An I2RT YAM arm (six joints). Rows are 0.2 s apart.
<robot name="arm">
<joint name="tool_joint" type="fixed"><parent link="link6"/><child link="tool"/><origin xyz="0 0 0" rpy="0 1.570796 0"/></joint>
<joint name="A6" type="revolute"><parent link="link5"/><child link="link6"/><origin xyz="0.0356 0 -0.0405" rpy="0 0 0"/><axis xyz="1 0 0"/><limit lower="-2.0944" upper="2.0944"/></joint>
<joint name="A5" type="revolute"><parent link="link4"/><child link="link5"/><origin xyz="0.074 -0.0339 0.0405" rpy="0 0 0"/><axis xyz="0 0 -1"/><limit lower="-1.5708" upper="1.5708"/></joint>
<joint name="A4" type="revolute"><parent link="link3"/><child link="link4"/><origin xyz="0.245 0.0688 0.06" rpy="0 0 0"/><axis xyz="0 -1 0"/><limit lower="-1.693" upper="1.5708"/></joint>
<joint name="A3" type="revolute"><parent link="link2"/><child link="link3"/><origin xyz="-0.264 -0.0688 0" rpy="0 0 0"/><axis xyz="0 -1 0"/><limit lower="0" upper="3.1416"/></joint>
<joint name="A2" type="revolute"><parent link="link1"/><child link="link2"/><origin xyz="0.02 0.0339 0.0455" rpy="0 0 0"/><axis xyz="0 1 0"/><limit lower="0" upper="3.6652"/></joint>
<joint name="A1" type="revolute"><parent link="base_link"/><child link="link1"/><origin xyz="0 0 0.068" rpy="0 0 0"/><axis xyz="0 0 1"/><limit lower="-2.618" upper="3.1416"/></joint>
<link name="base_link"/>
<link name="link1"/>
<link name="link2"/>
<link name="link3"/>
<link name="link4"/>
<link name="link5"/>
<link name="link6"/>
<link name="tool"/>
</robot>
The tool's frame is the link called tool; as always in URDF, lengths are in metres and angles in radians.
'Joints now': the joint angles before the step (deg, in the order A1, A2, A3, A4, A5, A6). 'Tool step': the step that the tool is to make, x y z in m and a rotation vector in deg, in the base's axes. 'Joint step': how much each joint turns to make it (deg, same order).
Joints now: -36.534, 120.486, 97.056, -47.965, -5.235, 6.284
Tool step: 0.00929, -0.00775, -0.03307, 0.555, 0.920, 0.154
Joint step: -0.087, 4.766, 0.001, 3.671, 0.023, -0.262
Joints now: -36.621, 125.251, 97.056, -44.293, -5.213, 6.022
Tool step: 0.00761, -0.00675, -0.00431, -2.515, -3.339, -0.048
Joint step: -0.109, 1.005, 0.000, 5.180, 0.001, -0.066
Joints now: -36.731, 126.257, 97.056, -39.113, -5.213, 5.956
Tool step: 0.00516, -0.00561, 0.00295, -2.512, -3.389, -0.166
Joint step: -0.175, 0.044, 0.001, 4.262, -0.022, 0.000
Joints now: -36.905, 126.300, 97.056, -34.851, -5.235, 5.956
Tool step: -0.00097, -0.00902, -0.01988, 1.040, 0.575, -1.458
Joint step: -0.963, 2.710, -0.001, 1.684, -0.219, 0.655
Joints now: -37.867, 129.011, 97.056, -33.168, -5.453, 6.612
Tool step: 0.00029, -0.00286, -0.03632, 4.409, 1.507, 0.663
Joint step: -0.459, 4.677, -0.023, 0.788, -2.776, -0.044
